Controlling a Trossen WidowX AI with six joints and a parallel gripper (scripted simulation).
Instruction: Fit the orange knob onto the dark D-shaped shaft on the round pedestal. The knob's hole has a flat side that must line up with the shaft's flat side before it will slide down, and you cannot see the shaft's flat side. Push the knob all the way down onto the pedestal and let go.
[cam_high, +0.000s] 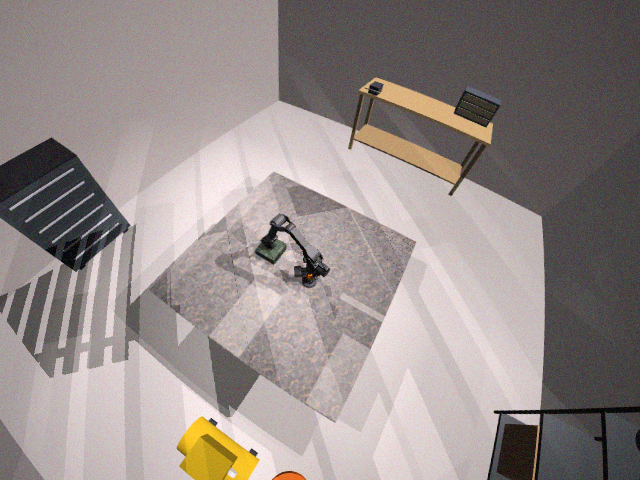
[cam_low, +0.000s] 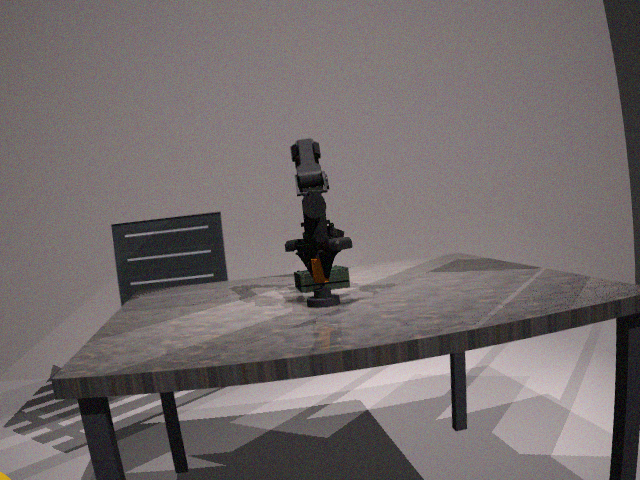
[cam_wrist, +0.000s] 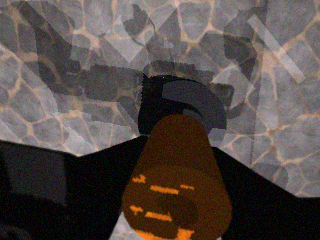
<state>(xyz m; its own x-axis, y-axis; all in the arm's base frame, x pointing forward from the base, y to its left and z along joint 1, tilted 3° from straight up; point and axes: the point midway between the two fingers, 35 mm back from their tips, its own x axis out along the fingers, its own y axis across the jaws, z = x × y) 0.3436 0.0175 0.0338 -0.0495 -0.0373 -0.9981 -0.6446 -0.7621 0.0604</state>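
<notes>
Right now the orange knob is 20 mm above my gripper tip. Round my gripper tip: round dark pedestal: 40 mm below.
</notes>
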